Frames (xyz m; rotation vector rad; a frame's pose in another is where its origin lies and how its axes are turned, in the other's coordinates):
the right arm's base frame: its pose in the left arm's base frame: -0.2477 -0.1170 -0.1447 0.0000 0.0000 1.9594
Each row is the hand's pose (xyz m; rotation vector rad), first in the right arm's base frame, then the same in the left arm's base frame.
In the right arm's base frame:
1: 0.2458 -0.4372 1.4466 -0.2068 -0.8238 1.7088
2: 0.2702 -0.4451 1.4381 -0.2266 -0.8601 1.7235
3: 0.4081 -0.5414 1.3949 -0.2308 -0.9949 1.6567
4: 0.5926 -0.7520 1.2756 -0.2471 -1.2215 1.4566
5: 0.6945 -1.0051 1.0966 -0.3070 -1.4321 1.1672
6: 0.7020 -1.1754 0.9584 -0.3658 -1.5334 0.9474
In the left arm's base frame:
1: 0.0638 0.2761 1.3019 -0.6506 0.7215 -2.3739
2: 0.0618 0.3017 1.2934 -0.6658 0.7559 -2.3383
3: 0.0987 0.4658 1.2502 -0.7981 0.8537 -2.3152
4: 0.2237 0.7163 1.1309 -1.0482 1.0594 -2.3076
5: 0.4193 0.9065 0.9519 -1.3045 1.3493 -2.2997
6: 0.5741 0.9780 0.8137 -1.4506 1.5712 -2.2949

